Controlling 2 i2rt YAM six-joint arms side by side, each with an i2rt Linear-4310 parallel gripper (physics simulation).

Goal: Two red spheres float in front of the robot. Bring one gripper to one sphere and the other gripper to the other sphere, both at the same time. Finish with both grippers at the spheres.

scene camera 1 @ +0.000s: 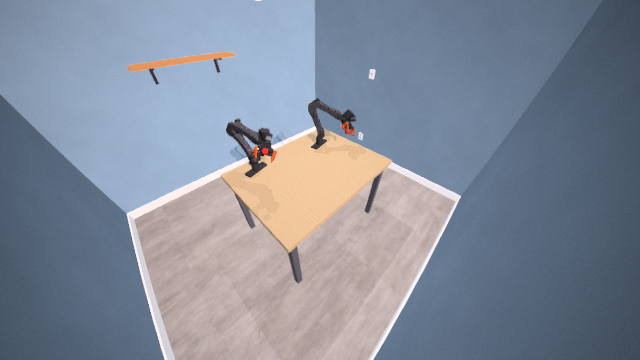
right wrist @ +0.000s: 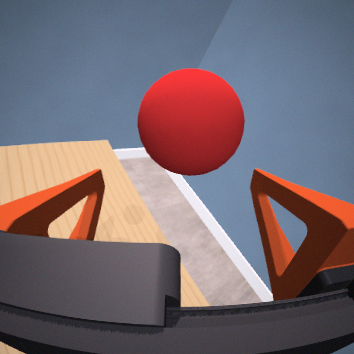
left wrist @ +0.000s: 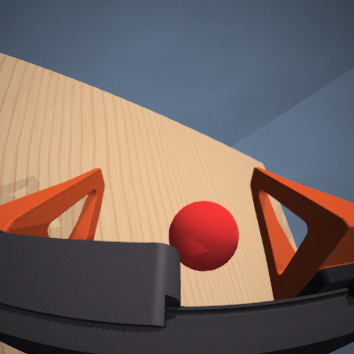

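Where they show: left gripper, fingertip midpoint: (scene camera 1: pixel 351 133) (left wrist: pixel 176 175); right gripper, fingertip midpoint: (scene camera 1: pixel 263 160) (right wrist: pixel 177 177); left arm's base, origin of the base link: (scene camera 1: pixel 319 144); right arm's base, origin of the base link: (scene camera 1: pixel 256 169).
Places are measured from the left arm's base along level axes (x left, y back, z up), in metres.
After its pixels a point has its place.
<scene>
One red sphere (scene camera 1: pixel 348 131) @(x 0.003, y -0.299, z 0.228 m) (left wrist: pixel 204 236) @(x 0.027, y -0.283, z 0.230 m) floats at my left gripper (scene camera 1: pixel 349 133) @(x 0.010, y -0.322, z 0.216 m) (left wrist: pixel 176 175) @(x 0.010, y -0.322, z 0.216 m). In the left wrist view it shows between the two orange fingers, lower than the fingertips and right of centre, its lower left edge touching the outline of the dark gripper body. The other red sphere (scene camera 1: pixel 265 151) @(x -0.746, y -0.099, z 0.359 m) (right wrist: pixel 191 121) @(x -0.722, y -0.076, z 0.357 m) floats at my right gripper (scene camera 1: pixel 265 157) @(x -0.768, y -0.091, z 0.302 m) (right wrist: pixel 177 177) @(x -0.768, y -0.091, z 0.302 m). In the right wrist view it looks larger and shows above the line between the fingertips, near the middle. Both grippers are open and hold nothing. Contact with the spheres cannot be told.
Both arms stand on the wooden table (scene camera 1: pixel 310 185) @(x -0.539, y -0.274, z 0.000 m) (left wrist: pixel 135 145) @(x -0.183, y -0.497, z 0.000 m) (right wrist: pixel 50 160) @(x -0.840, y -0.434, z 0.000 m), at its back edge. The grippers are above the table. An orange shelf (scene camera 1: pixel 182 61) is on the light blue wall behind. White outlets (scene camera 1: pixel 372 74) are on the darker wall at the right.
</scene>
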